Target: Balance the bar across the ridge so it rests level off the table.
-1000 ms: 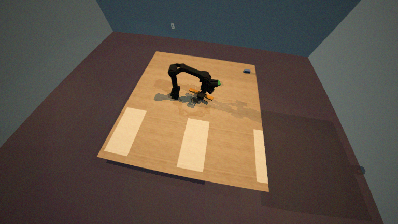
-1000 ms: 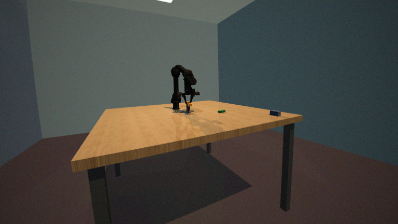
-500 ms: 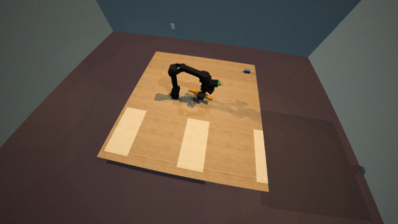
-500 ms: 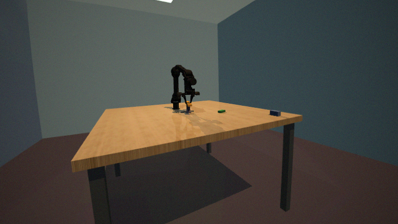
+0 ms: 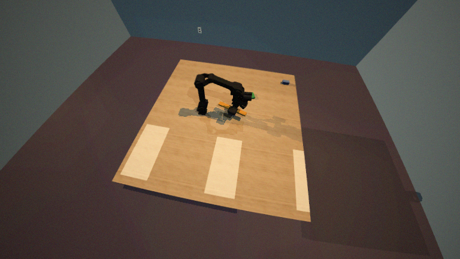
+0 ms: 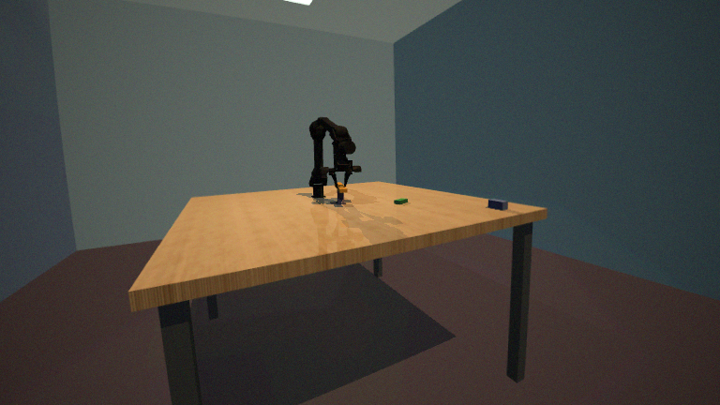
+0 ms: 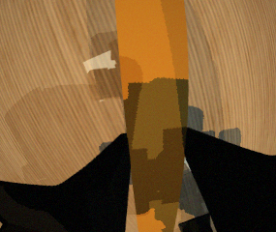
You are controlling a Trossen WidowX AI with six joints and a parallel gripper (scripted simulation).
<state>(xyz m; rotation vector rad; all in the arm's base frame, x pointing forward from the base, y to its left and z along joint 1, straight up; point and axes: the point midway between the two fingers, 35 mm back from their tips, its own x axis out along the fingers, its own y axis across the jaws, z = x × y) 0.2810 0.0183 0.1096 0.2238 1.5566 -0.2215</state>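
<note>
Now: the orange bar 3 cm behind my gripper tip and 1 cm to the left of it. From my gripper tip the other things lie so: blue block 48 cm to the left, 46 cm ahead, 6 cm below; green block 24 cm to the left, 13 cm ahead, 7 cm below.
</note>
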